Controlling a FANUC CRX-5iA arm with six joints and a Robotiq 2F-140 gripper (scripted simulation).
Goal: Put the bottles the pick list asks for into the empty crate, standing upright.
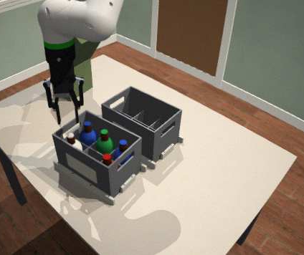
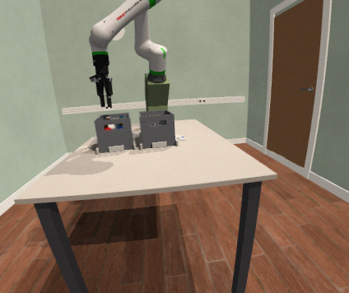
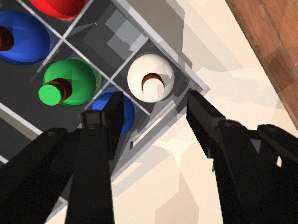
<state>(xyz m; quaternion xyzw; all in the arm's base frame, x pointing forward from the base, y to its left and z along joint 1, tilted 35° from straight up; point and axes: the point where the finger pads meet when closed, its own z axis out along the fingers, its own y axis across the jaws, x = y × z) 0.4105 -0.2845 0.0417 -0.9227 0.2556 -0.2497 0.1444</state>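
Now: the white bottle 170 mm below my hand. Round my hand: green bottle (50 mm ahead, 110 mm to the left, 170 mm below); then red bottle (170 mm ahead, 50 mm to the left, 170 mm below); then pick list (40 mm behind, 440 mm to the left, 260 mm below).
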